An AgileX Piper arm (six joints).
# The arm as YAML. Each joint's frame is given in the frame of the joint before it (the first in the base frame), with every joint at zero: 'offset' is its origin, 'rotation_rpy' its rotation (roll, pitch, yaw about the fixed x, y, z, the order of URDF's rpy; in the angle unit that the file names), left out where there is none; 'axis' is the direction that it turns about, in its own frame. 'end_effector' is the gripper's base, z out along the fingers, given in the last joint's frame.
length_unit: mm
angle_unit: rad
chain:
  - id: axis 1
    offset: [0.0, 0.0, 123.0]
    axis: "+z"
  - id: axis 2
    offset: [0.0, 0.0, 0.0]
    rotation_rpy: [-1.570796, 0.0, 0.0]
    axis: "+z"
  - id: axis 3
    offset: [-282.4, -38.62, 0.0]
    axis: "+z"
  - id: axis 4
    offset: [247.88, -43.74, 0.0]
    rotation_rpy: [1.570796, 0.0, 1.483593]
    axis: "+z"
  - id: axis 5
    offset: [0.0, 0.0, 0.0]
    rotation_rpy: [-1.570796, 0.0, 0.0]
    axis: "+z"
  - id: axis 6
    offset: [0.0, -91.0, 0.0]
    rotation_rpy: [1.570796, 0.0, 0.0]
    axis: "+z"
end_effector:
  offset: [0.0, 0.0, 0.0]
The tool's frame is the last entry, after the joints.
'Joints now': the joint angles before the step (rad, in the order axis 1, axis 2, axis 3, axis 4, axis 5, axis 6). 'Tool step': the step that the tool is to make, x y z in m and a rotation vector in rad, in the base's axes. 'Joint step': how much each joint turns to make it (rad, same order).
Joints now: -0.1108, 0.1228, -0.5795, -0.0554, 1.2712, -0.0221
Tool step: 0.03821, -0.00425, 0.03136, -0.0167, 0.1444, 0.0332
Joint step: -0.0003, 0.2658, -0.1266, 0.0001, 0.0000, -0.0468
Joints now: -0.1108, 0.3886, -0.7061, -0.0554, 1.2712, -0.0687
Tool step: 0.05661, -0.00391, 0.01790, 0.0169, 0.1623, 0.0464
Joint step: -0.0001, 0.2934, -0.1257, 0.0274, -0.0063, -0.0463
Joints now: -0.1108, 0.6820, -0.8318, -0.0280, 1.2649, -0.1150
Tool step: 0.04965, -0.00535, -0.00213, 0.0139, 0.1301, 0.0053
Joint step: 0.0000, 0.2256, -0.0819, 0.0019, -0.0130, -0.0052
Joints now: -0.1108, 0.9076, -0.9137, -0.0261, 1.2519, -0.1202
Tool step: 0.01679, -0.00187, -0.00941, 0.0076, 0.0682, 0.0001
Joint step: -0.0001, 0.0798, -0.0085, 0.0000, -0.0027, -0.0001
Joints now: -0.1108, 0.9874, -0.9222, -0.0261, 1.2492, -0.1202
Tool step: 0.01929, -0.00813, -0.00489, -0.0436, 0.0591, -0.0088
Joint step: -0.0092, 0.0902, -0.0358, -0.0501, -0.0007, -0.0001
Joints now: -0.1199, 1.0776, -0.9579, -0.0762, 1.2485, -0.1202
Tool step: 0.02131, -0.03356, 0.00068, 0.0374, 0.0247, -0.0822
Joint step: -0.1747, 0.1128, -0.0813, 0.0586, -0.0040, -0.0990
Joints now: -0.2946, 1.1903, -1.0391, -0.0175, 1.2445, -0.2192
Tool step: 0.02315, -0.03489, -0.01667, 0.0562, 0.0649, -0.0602
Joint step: -0.1280, 0.1481, -0.0598, 0.0465, -0.0074, -0.0746
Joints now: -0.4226, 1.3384, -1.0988, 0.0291, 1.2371, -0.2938
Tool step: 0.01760, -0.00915, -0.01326, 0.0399, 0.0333, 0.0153
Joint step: -0.0137, 0.0892, -0.0334, 0.0284, -0.0075, -0.0348
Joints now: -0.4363, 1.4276, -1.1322, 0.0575, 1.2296, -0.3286
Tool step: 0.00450, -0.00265, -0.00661, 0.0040, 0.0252, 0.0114
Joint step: 0.0000, 0.0291, -0.0041, -0.0059, 0.0000, -0.0102
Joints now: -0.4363, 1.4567, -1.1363, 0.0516, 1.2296, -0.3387
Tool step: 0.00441, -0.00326, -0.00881, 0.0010, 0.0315, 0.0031
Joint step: 0.0000, 0.0328, 0.0000, -0.0127, -0.0039, -0.0001
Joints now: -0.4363, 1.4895, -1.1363, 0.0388, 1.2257, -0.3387
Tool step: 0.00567, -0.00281, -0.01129, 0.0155, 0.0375, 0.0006
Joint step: 0.0000, 0.0424, -0.0013, -0.0019, -0.0006, -0.0001
